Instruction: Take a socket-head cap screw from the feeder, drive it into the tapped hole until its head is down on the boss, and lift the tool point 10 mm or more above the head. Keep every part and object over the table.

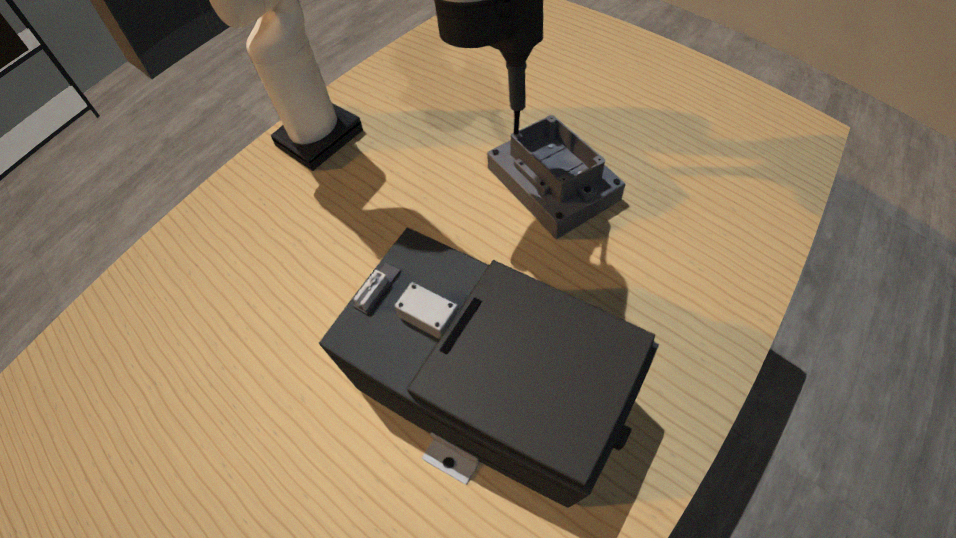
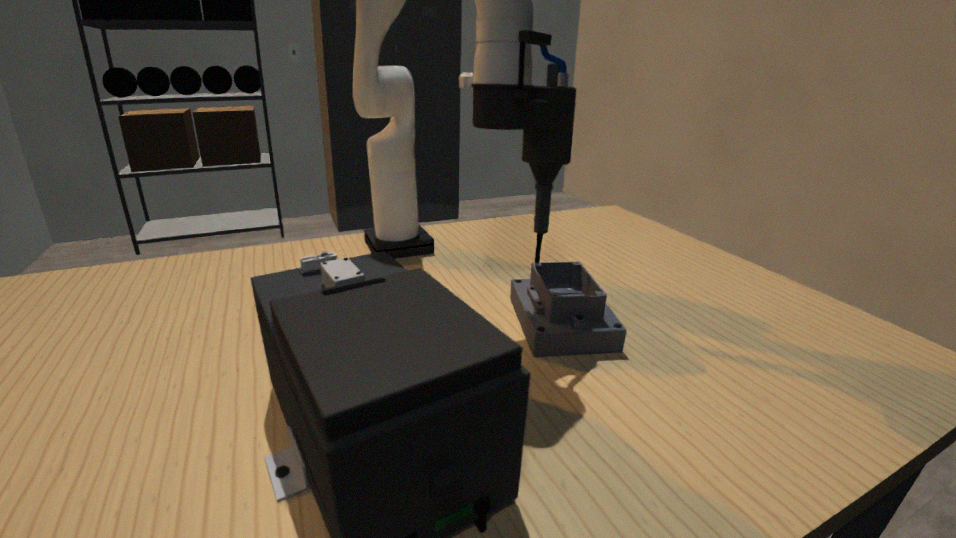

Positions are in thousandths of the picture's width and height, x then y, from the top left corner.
I see a grey base block (image 1: 602,393).
The grey base block is seen too in image 2 (image 2: 584,631).
